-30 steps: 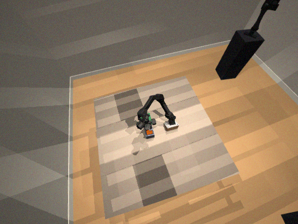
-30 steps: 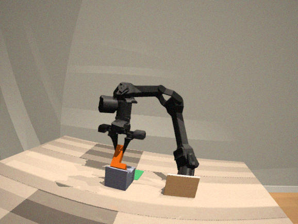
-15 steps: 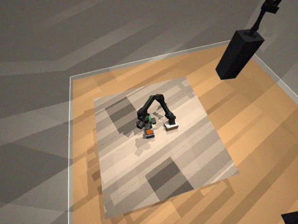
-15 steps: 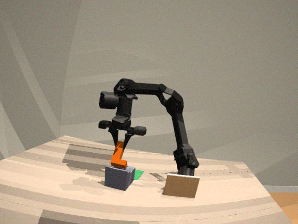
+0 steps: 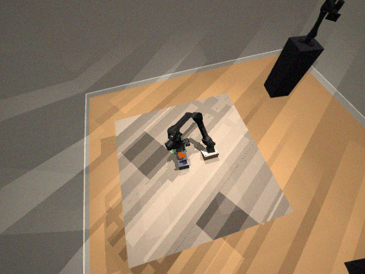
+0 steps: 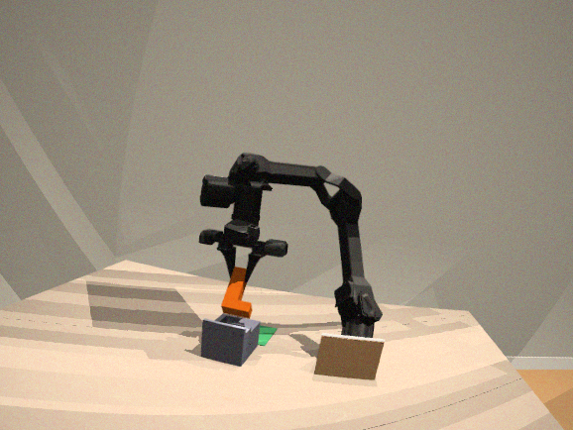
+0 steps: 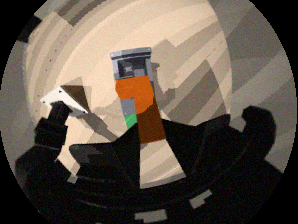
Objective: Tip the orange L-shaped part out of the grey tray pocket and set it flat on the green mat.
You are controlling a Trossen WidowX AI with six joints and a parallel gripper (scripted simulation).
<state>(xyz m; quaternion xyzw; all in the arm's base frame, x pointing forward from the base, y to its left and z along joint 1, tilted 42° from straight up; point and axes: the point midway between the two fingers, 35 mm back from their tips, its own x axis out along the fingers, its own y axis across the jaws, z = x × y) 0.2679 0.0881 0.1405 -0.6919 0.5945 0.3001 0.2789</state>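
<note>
The green mat is 170 mm below my gripper tip and 90 mm to the right of it. Also, from my gripper tip: orange L-shaped part (30 mm to the left, 30 mm below, 20 mm behind).
</note>
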